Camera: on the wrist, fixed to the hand. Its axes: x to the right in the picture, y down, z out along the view.
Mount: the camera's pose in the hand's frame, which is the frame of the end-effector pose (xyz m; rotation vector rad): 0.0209 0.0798 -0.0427 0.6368 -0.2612 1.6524
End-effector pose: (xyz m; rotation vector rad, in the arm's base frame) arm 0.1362 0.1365 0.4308 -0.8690 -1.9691 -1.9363
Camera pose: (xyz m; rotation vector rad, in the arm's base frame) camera 0.1550 0.0954 0.5120 -1.6822 -0.9564 -0.2483
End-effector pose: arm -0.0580 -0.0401 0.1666 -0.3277 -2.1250 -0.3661
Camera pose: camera -0.0075 0.0190 0.2174 -1.5510 -1.4050 1.2907
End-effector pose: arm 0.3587 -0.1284 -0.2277 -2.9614 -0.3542 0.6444
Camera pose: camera 0.4115 -0.2023 -0.2082 -1.8962 1.9709 0.8910
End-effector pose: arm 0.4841 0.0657 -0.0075 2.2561 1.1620 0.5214
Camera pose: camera 0.5211 0.0571 0.0773 -2.6750 0.8915 -0.2920
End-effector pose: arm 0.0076 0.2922 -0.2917 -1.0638 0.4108 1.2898
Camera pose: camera -0.0463 0.2625 -0.3613 0.2380 1.5354 2.3798
